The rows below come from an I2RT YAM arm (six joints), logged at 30 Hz.
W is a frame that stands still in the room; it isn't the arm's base.
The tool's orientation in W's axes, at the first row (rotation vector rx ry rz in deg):
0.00, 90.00, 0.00
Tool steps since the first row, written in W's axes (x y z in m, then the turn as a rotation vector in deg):
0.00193, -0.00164, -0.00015, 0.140, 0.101, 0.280
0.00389, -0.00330, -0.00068, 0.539, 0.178, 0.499
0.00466, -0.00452, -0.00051, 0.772, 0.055, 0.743
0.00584, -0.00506, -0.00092, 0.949, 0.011, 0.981
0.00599, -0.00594, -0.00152, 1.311, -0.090, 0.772
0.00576, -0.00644, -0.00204, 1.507, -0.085, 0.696
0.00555, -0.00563, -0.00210, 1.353, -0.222, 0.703
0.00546, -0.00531, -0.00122, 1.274, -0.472, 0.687
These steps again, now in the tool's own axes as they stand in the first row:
0.00015, -0.00164, 0.00193, -0.280, 0.101, 0.140
0.00068, -0.00330, 0.00389, -0.499, 0.178, 0.539
0.00051, -0.00452, 0.00466, -0.743, 0.055, 0.772
0.00092, -0.00506, 0.00584, -0.981, 0.011, 0.949
0.00152, -0.00594, 0.00599, -0.772, -0.090, 1.311
0.00204, -0.00644, 0.00576, -0.696, -0.085, 1.507
0.00210, -0.00563, 0.00555, -0.703, -0.222, 1.353
0.00122, -0.00531, 0.00546, -0.687, -0.472, 1.274

